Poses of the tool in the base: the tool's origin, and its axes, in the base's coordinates. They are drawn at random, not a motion.
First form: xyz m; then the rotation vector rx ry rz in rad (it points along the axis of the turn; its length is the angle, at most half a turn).
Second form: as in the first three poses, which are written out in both.
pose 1, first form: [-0.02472 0.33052 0.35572 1.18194 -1.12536 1.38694]
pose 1, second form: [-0.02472 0.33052 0.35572 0.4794 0.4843 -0.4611 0.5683]
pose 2, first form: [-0.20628 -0.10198 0.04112 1.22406 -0.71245 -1.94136]
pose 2, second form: [-0.20628 -0.10198 0.04112 0.3609 0.4750 -0.2765 -0.7534]
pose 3, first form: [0.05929 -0.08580 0.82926 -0.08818 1.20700 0.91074]
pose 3, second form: [0.05929 -0.08580 0.82926 0.7267 -0.0400 0.5474 0.4131]
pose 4, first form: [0.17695 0.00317 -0.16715 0.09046 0.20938 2.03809]
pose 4, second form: [0.17695 0.00317 -0.16715 0.5188 0.0377 0.0873 0.8496]
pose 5, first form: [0.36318 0.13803 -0.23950 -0.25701 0.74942 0.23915]
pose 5, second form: [0.36318 0.13803 -0.23950 0.9156 -0.1249 0.3641 0.1162]
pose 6, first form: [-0.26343 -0.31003 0.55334 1.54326 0.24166 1.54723]
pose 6, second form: [-0.26343 -0.31003 0.55334 0.4542 0.6253 0.0979 0.6269]
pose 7, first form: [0.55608 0.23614 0.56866 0.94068 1.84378 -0.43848]
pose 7, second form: [0.55608 0.23614 0.56866 0.4907 0.3874 0.7593 -0.1806]
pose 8, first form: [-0.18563 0.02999 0.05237 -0.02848 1.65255 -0.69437]
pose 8, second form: [-0.18563 0.02999 0.05237 0.6245 -0.0124 0.7200 -0.3025]
